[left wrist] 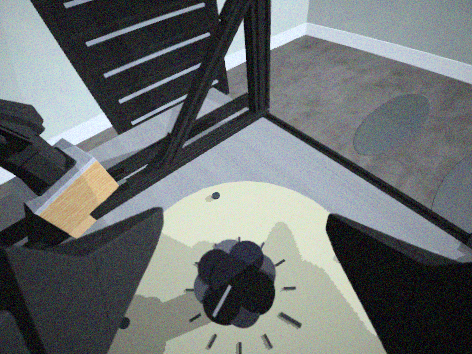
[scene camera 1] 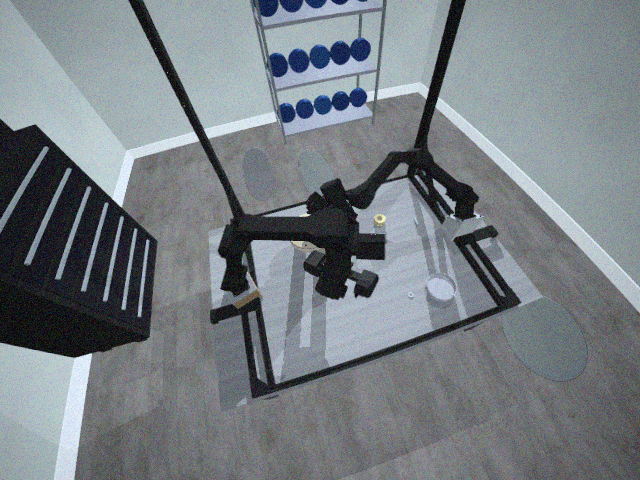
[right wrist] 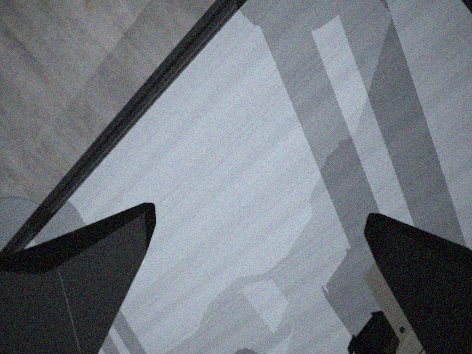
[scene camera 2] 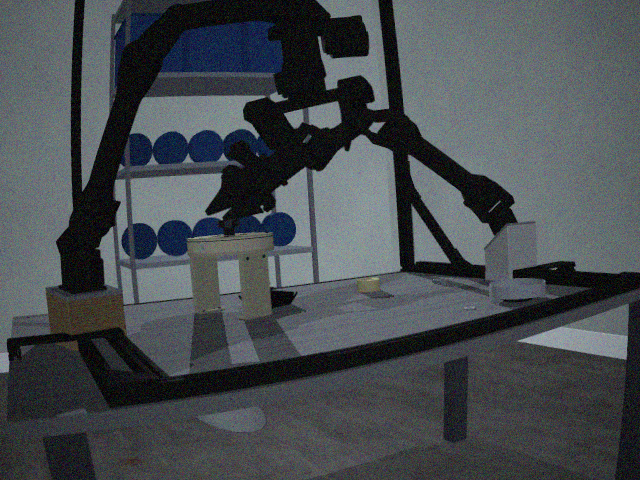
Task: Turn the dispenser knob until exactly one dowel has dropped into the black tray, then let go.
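Pixels of known places: left gripper, between the fingertips: (left wrist: 246,218) (scene camera 2: 215,216); right gripper, between the fingertips: (right wrist: 260,218) (scene camera 2: 315,157); left arm's base, origin of its link: (scene camera 1: 464,216) (scene camera 2: 509,234); right arm's base, origin of its link: (left wrist: 49,170) (scene camera 1: 238,285) (scene camera 2: 82,288).
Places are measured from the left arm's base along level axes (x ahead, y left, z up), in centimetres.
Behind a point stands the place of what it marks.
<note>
The cream dispenser (scene camera 2: 230,248) @[z 2.5, x 65.3, y -1.1 cm] (left wrist: 245,200) @[z 4.4, x 67.4, y -12.9 cm] stands on legs. Its dark lobed knob (left wrist: 235,287) @[z 7.3, x 62.4, y -8.6 cm] lies centrally below and between the left fingertips in the left wrist view, its white line slanting to the lower left. My left gripper (left wrist: 246,218) @[z 8.0, x 64.6, y -11.0 cm] (scene camera 2: 235,212) is open and empty above the dispenser top, its fingers either side of the knob without visible contact. The black tray (scene camera 2: 282,297) @[z -8.2, x 53.0, y -8.6 cm] (right wrist: 375,336) @[z -9.9, x 53.5, y -11.9 cm] sits beside the dispenser's legs, partly hidden; its inside cannot be made out and no dowel shows. My right gripper (scene camera 1: 339,276) (scene camera 2: 311,108) (right wrist: 260,218) @[z 15.6, x 59.5, y 21.9 cm] is open and empty, high above the table.
A yellow ring (scene camera 1: 379,220) @[z -7.6, x 31.2, y -12.7 cm] (scene camera 2: 368,285) @[z -8.6, x 31.6, y -12.2 cm], a white round dish (scene camera 1: 440,290) @[z -9.1, x 20.7, y 23.4 cm] (scene camera 2: 532,285) @[z -6.9, x 21.9, y 27.7 cm] and a small white piece (scene camera 1: 410,295) @[z -9.8, x 32.2, y 22.1 cm] (scene camera 2: 469,307) @[z -9.9, x 31.5, y 21.0 cm] lie to the right of the dispenser. The right arm reaches over the dispenser in scene camera 1. A dark frame (scene camera 1: 392,352) @[z -8.1, x 46.8, y 38.8 cm] edges the table.
</note>
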